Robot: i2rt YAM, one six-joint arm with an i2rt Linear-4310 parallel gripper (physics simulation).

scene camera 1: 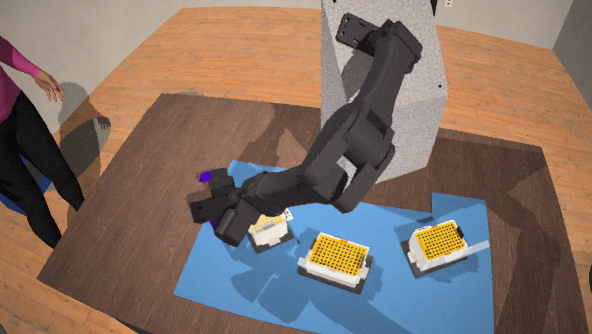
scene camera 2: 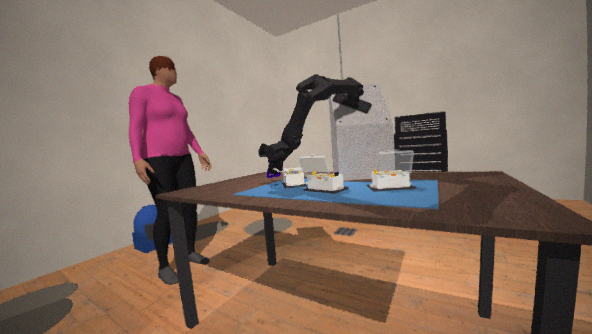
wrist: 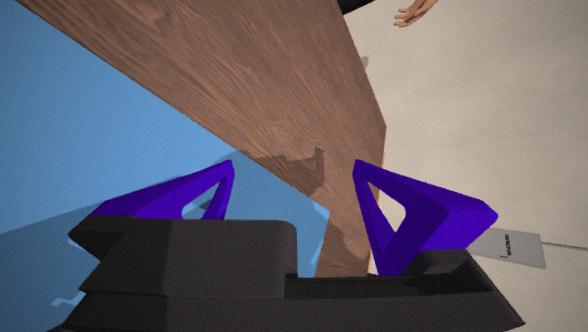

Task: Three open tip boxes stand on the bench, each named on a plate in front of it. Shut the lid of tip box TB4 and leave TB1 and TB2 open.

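Frame: origin at the arm's base, x ahead, y left, z up, level; centimetres.
Seen in the pictures: gripper, fingertip midpoint: (scene camera 1: 204, 198) (scene camera 2: 268, 169) (wrist: 293, 166); arm's base, link origin: (scene camera 1: 378, 43) (scene camera 2: 351, 102).
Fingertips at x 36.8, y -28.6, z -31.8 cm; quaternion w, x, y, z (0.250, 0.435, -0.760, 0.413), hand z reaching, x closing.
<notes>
Offsets run from my fingertips to a thing's top centre. "spot": to the spot under its first point. Level surfaces: height alone.
The left tip box @[dx -5.8, dy +14.2, dz +0.1 cm] (scene camera 1: 270, 234) (scene camera 2: 294, 178) is partly behind the gripper. A pale, clear layer, seemingly its lid, shows over its yellow rack in scene camera 1; I cannot tell if it is fully down. The middle tip box @[dx -3.6, dy +35.8, dz -1.0 cm] (scene camera 1: 338, 256) (scene camera 2: 325, 182) has its lid @[spot: dx +5.5, dy +37.1, dz +3.8 cm] (scene camera 2: 313, 164) up. The right tip box @[dx -17.5, dy +56.3, dz -1.0 cm] (scene camera 1: 440, 242) (scene camera 2: 390, 180) has its clear lid @[spot: dx -11.0, dy +62.4, dz +3.4 cm] (scene camera 2: 396, 161) up. The name plates are too small or hidden to read. My gripper (scene camera 1: 208, 200) (scene camera 2: 273, 174) (wrist: 293, 166) is open with nothing between its fingers, low beside the left box, on its outer side.
The boxes stand on a blue mat @[dz -7.6 cm] (scene camera 1: 215, 280) (scene camera 2: 425, 194) (wrist: 100, 120) on a brown table @[dz -7.9 cm] (scene camera 1: 150, 145) (scene camera 2: 510, 210) (wrist: 280, 85). The grey pedestal (scene camera 1: 415, 130) (scene camera 2: 362, 145) stands behind. A person (scene camera 1: 12, 105) (scene camera 2: 160, 120) stands beyond the table's left edge.
</notes>
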